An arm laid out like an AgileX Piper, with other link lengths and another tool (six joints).
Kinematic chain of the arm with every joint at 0, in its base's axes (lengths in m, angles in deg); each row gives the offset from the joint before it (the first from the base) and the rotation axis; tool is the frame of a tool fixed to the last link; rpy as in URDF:
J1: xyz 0 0 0.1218 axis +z
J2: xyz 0 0 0 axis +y
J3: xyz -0.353 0 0.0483 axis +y
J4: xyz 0.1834 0 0.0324 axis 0.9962 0 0.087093
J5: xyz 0 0 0 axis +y
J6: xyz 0.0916 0 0.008 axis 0.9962 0 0.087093
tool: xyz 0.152 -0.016 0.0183 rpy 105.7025 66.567 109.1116
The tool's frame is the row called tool.
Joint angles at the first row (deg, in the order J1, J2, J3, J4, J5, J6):
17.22, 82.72, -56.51, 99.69, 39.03, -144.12
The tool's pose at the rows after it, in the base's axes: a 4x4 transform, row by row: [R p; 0 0 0 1], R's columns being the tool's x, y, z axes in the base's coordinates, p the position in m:
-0.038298, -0.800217, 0.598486, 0.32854; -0.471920, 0.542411, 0.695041, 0.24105; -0.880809, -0.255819, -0.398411, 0.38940; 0, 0, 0, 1
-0.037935, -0.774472, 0.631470, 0.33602; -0.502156, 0.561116, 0.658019, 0.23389; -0.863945, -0.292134, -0.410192, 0.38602; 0, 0, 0, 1
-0.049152, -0.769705, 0.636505, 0.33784; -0.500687, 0.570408, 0.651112, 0.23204; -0.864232, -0.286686, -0.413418, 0.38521; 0, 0, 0, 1
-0.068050, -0.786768, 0.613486, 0.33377; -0.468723, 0.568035, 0.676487, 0.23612; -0.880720, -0.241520, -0.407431, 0.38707; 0, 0, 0, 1
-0.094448, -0.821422, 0.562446, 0.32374; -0.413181, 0.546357, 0.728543, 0.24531; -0.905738, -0.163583, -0.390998, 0.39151; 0, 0, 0, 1
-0.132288, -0.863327, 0.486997, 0.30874; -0.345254, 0.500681, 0.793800, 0.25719; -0.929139, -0.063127, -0.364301, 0.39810; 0, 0, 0, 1
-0.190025, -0.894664, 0.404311, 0.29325; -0.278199, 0.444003, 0.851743, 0.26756; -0.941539, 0.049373, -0.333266, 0.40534; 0, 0, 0, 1
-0.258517, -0.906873, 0.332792, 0.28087; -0.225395, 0.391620, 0.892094, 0.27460; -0.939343, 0.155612, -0.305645, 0.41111; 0, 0, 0, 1
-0.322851, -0.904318, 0.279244, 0.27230; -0.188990, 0.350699, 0.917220, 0.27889; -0.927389, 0.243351, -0.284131, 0.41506; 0, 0, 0, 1
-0.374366, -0.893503, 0.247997, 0.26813; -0.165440, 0.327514, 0.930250, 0.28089; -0.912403, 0.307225, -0.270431, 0.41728; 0, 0, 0, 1
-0.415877, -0.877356, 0.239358, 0.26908; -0.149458, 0.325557, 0.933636, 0.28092; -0.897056, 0.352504, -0.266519, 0.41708; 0, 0, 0, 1
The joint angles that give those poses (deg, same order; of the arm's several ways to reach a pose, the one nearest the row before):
17.22, 82.72, -56.51, 99.73, 35.19, -147.91
17.22, 82.72, -56.51, 99.78, 32.53, -149.68
17.22, 82.72, -56.51, 99.82, 31.92, -149.25
17.22, 82.72, -56.51, 99.84, 33.50, -146.82
17.22, 82.72, -56.51, 99.84, 37.11, -142.80
17.22, 82.72, -56.54, 99.80, 42.15, -137.67
17.22, 82.72, -56.72, 99.71, 47.12, -131.64
17.22, 82.72, -56.95, 99.62, 50.97, -125.68
17.22, 82.72, -57.18, 99.54, 53.58, -120.55
17.22, 82.72, -57.41, 99.49, 54.89, -116.62
17.22, 82.81, -57.63, 99.45, 54.87, -113.73

